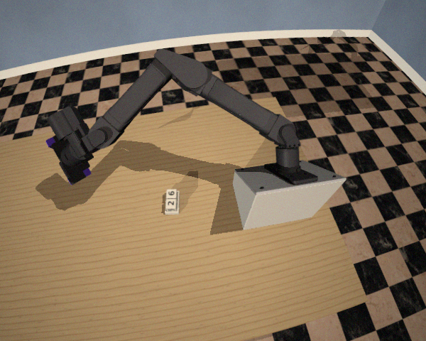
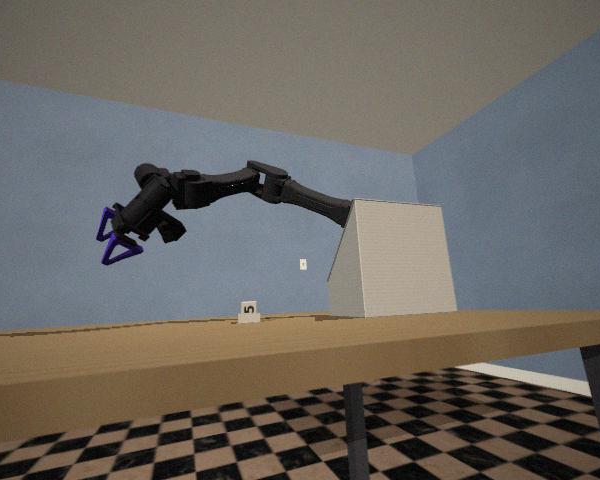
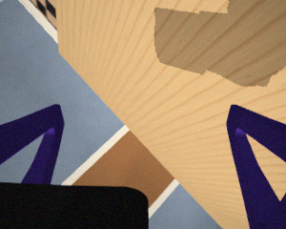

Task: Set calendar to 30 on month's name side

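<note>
The white tray is 30 cm behind my hand, 11 cm to the left of it and 16 cm below it.
</note>
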